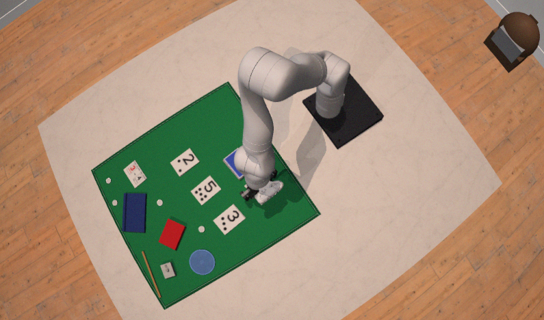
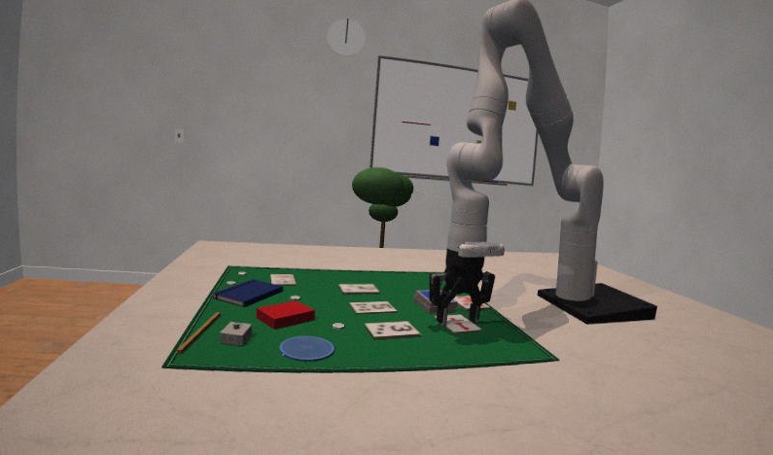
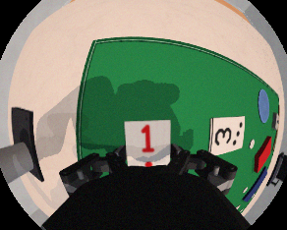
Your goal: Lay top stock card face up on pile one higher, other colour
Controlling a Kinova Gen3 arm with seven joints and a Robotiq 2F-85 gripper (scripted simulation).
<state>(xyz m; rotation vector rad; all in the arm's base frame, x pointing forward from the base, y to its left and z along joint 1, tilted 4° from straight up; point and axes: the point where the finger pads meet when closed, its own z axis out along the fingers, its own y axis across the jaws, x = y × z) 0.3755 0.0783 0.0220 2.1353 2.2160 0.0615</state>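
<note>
Now: hand 180 mm short of the green mat, 140 mm to the left of it and 30 mm above it. Round my hand: red box: 340 mm ahead, 60 mm to the right; then card: 10 mm below; then grey box: 430 mm ahead, 30 mm to the left.
</note>
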